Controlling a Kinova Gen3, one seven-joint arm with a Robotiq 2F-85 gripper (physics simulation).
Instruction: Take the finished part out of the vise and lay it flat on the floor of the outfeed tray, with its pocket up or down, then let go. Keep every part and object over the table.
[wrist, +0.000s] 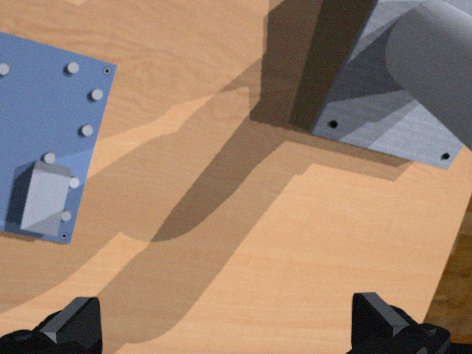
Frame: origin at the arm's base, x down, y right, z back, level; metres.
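Seen in the pictures: gripper, between the fingertips: (226, 324); arm's base, origin of its link: (426, 46).
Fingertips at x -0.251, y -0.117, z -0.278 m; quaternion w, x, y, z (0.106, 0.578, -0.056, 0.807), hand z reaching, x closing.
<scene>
Pixels of each thing's top centre, then the offset from my fingertips to it. Level surfaces: height alone.
- light grey block, centre of its top: (45, 203) dx +0.308, dy -0.060, dz -0.074 m
- blue plate, centre of its top: (6, 137) dx +0.344, dy -0.005, dz -0.112 m
- wooden table's, height of its surface: dx +0.352 m
My gripper (226, 324) is open, its two black fingers wide apart at the bottom left and bottom right of the wrist view, with wooden table top showing between them. No part is between the fingers. A light grey block (46, 202) sits on a blue plate with round pegs at the left, ahead of and to the left of the fingers. Whether this block is the finished part I cannot tell. The vise and the outfeed tray cannot be made out in this view.
The blue plate (37, 115) is cut off by the left edge. A grey metal plate (395, 131) with screw holes lies at the upper right, under a large grey rounded body (435, 65). The wooden table's (280, 235) right edge runs down the lower right. Broad shadows cross the table.
</scene>
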